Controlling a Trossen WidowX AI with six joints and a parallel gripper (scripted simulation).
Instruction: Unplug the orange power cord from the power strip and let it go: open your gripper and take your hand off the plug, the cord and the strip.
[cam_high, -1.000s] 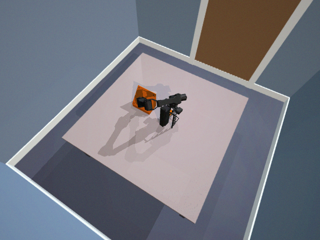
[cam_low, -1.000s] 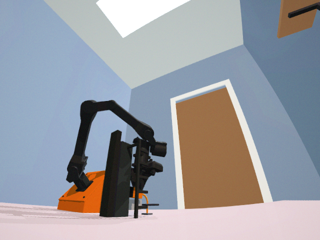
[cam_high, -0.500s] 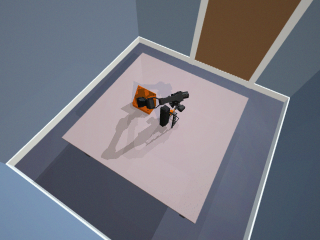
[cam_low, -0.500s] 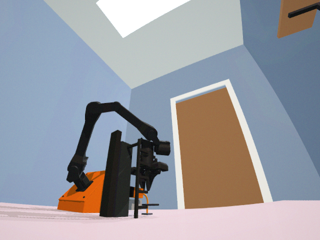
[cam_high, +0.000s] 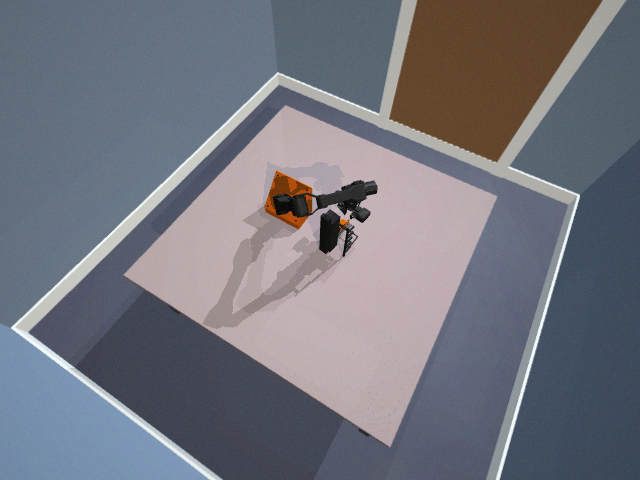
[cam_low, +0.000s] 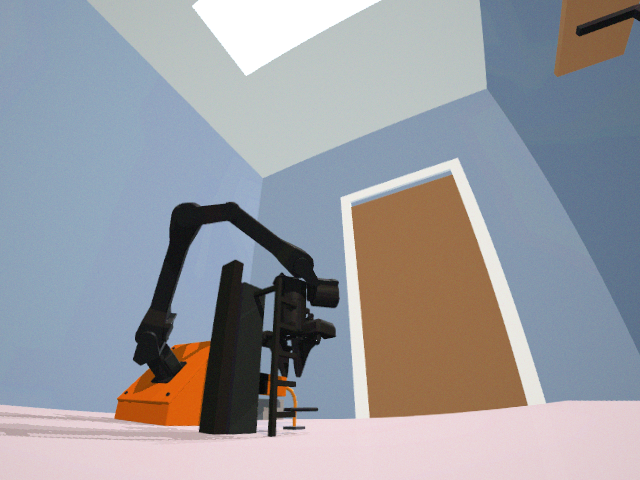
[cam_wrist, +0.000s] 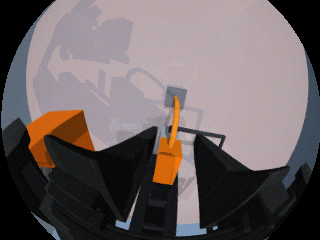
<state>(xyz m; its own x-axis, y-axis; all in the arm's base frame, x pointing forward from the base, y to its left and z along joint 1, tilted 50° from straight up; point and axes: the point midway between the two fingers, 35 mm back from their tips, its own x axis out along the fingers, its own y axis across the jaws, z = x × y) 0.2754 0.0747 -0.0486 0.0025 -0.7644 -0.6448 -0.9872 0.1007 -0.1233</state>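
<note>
The orange plug lies 70 mm to the right of my gripper tip, 10 mm below it and 10 mm behind it. Also, from my gripper tip: thin dark rack: 140 mm to the right, 60 mm ahead, 30 mm above.
</note>
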